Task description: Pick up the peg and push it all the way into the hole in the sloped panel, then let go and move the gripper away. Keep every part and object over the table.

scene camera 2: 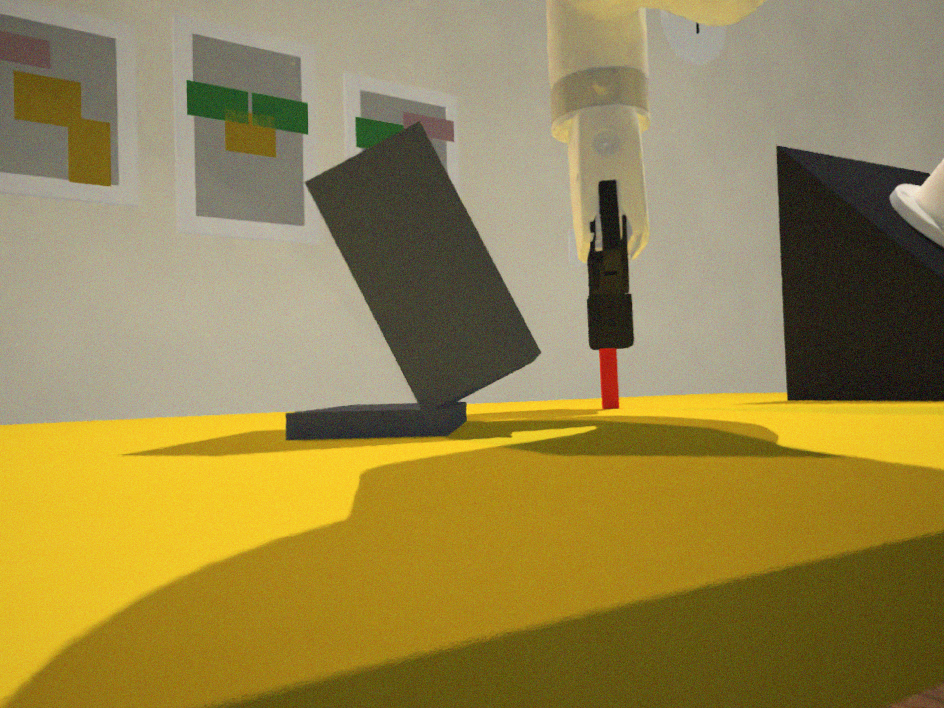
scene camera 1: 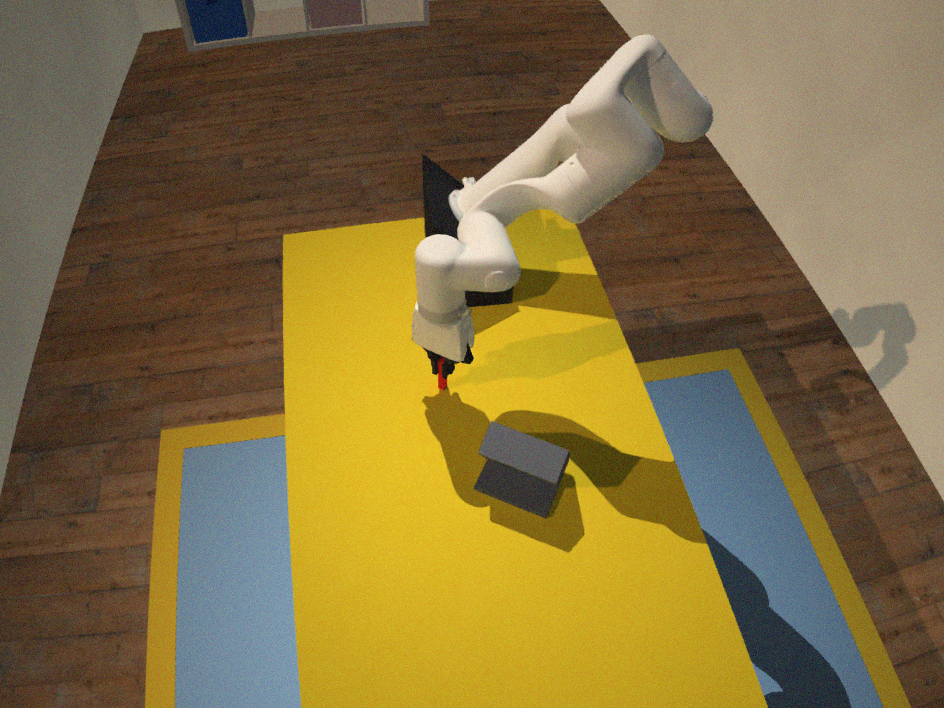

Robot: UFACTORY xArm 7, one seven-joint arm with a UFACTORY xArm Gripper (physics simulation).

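The red peg stands upright, its lower end at the yellow table top. My gripper points down and is shut on the upper part of the peg; the fingers hide that part. The dark grey sloped panel leans at an angle over a low flat base. In the scene camera 1 view it is below and to the right of the gripper; in the scene camera 2 view it is to the left, apart from the peg. Its hole does not show in either view.
A tall black wedge-shaped block stands near the arm's base, behind the gripper in the scene camera 1 view. Blue areas with yellow borders lie on both sides of the table. The arm's shadow falls around the panel.
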